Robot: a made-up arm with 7 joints. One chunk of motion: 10 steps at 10 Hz.
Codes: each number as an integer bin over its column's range. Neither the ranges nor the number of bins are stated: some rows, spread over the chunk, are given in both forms.
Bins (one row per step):
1: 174 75 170 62 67 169 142
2: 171 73 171 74 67 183 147
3: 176 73 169 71 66 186 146
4: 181 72 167 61 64 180 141
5: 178 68 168 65 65 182 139
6: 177 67 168 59 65 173 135
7: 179 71 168 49 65 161 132
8: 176 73 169 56 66 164 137
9: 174 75 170 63 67 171 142
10: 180 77 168 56 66 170 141
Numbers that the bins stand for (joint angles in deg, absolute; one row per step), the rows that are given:
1: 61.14 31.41 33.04 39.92 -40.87 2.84 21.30
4: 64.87 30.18 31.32 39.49 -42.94 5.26 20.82
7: 63.81 29.77 31.89 34.31 -42.25 1.08 16.49
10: 64.34 32.23 31.89 37.33 -41.56 3.06 20.82
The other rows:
2: 59.55 30.59 33.62 45.10 -40.87 5.92 23.70
3: 62.21 30.59 32.47 43.80 -41.56 6.58 23.22
5: 63.27 28.53 31.89 41.21 -42.25 5.70 19.86
6: 62.74 28.12 31.89 38.63 -42.25 3.72 17.93
8: 62.21 30.59 32.47 37.33 -41.56 1.74 18.89
9: 61.14 31.41 33.04 40.35 -40.87 3.28 21.30

